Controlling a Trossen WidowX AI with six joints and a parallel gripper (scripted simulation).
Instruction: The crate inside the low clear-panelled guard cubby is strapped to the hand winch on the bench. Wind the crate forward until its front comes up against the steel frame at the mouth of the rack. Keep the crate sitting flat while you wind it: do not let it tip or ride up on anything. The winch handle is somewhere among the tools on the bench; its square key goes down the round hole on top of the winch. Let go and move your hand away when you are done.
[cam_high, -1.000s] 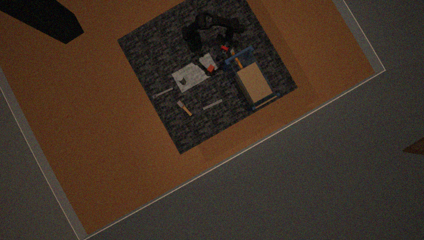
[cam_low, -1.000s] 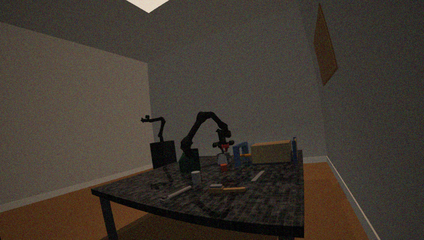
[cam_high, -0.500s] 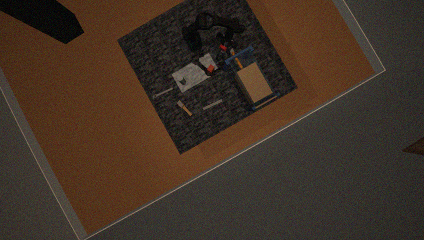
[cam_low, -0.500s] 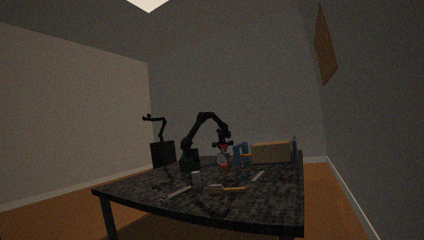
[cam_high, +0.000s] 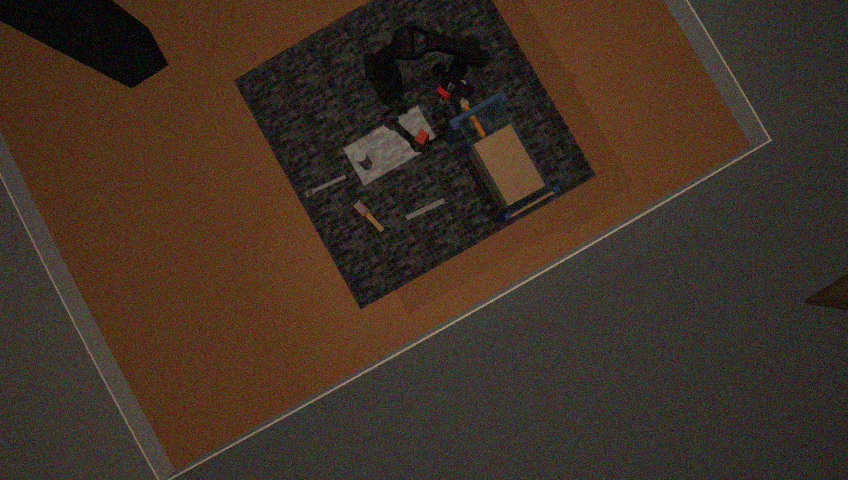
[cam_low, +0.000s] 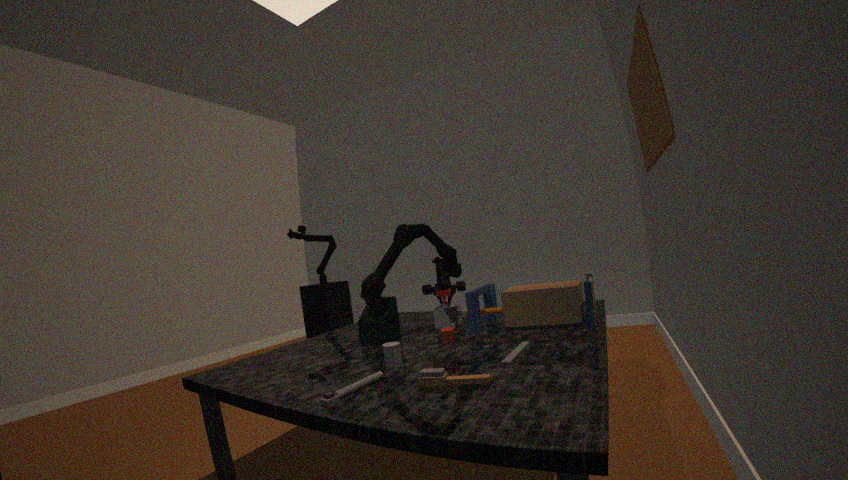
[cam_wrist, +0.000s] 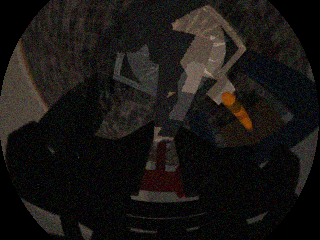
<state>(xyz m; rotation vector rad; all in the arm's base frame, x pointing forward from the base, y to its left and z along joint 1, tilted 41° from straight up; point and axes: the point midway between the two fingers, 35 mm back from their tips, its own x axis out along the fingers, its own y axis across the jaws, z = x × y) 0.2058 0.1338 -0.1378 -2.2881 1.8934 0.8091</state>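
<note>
Now: the red grip 1 cm ahead of my gripper tip, 2 cm to the right of it and 5 cm above it. The rest, counted from my gripper tip: blue steel frame 13 cm ahead, 7 cm to the left, 1 cm above; winch handle 1 cm to the left, 2 cm above; winch 4 cm behind, 6 cm to the left, 7 cm below.
</note>
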